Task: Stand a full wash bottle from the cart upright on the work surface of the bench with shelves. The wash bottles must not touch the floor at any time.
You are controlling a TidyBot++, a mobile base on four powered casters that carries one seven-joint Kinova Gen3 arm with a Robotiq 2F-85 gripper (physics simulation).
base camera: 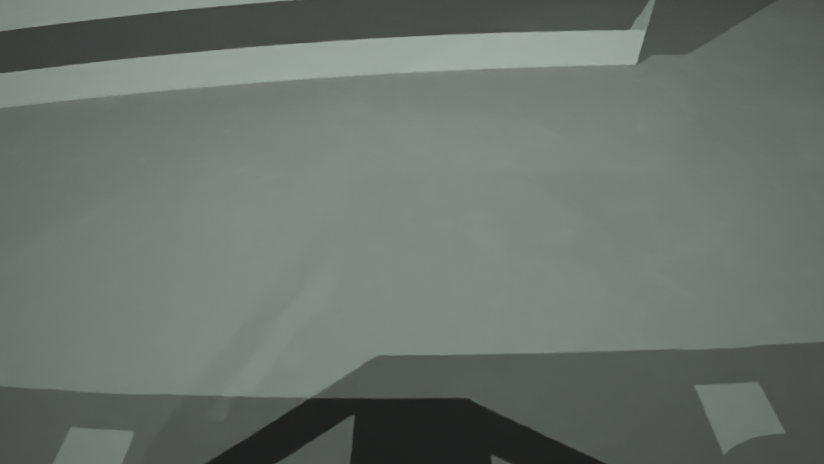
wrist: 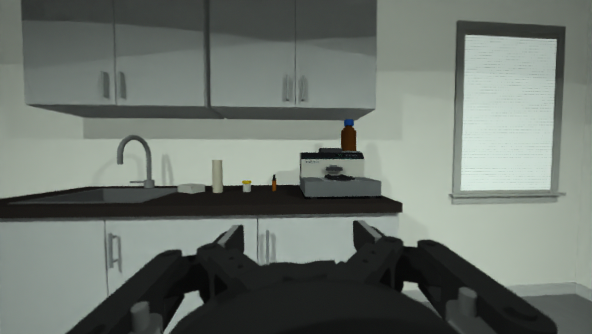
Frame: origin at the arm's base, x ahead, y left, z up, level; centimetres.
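Where they show: gripper, between the fingertips: [wrist: 298,234].
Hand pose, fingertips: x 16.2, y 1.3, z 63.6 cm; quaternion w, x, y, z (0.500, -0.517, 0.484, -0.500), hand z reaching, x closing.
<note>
After its pixels a point has its place.
My gripper [wrist: 298,234] @(x 16.2, y 1.3, z 63.6 cm) is open with nothing between its fingers. In the wrist view it points level at a sink counter [wrist: 330,207] @(x 80.6, y -11.4, z 49.9 cm), which stands some way off beyond the fingertips. No wash bottle, cart or bench with shelves can be made out in either view. A brown bottle with a blue cap [wrist: 348,139] @(x 114.1, y -26.7, z 80.8 cm) shows at the right of the counter, at the grey and white instrument [wrist: 340,186] @(x 91.2, y -17.6, z 57.1 cm); whether it stands on it or behind it I cannot tell.
The counter also bears a tap [wrist: 149,162] @(x 123.5, y 95.8, z 67.5 cm), a beige cylinder [wrist: 217,176] @(x 105.8, y 45.2, z 60.3 cm), a small yellow-lidded jar [wrist: 246,186] @(x 108.6, y 30.3, z 54.5 cm) and a small amber bottle [wrist: 274,184] @(x 113.2, y 15.5, z 55.1 cm). Wall cabinets [wrist: 250,55] @(x 108.4, y 27.5, z 125.2 cm) hang above; a window [wrist: 510,112] @(x 154.6, y -160.0, z 105.3 cm) is at right. The base camera view shows floor [base camera: 432,230] @(x 46.6, y -1.2, z -39.7 cm) and a pale cabinet base [base camera: 403,54] @(x 87.6, y 2.8, z -36.2 cm).
</note>
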